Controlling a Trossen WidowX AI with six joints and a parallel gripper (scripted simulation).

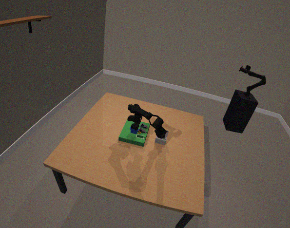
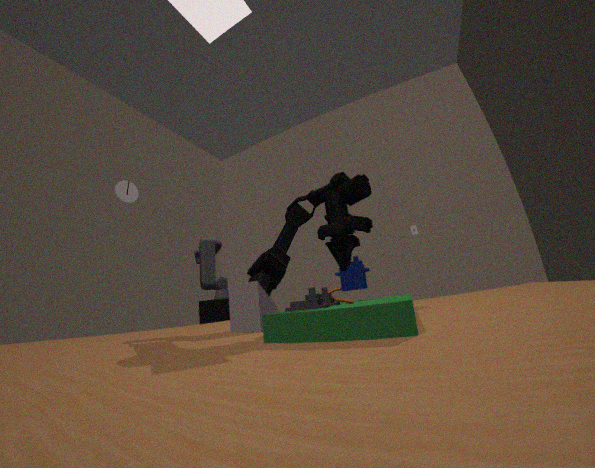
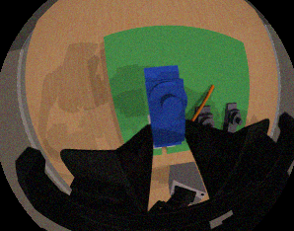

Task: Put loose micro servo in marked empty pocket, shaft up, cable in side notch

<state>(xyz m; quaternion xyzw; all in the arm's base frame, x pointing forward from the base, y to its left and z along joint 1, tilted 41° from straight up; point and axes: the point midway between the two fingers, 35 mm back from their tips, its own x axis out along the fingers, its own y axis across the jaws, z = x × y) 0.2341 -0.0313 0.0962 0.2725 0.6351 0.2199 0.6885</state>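
Right now the green deck is 100 mm below my gripper tip, 80 mm to the right of it and 60 mm ahead of it.
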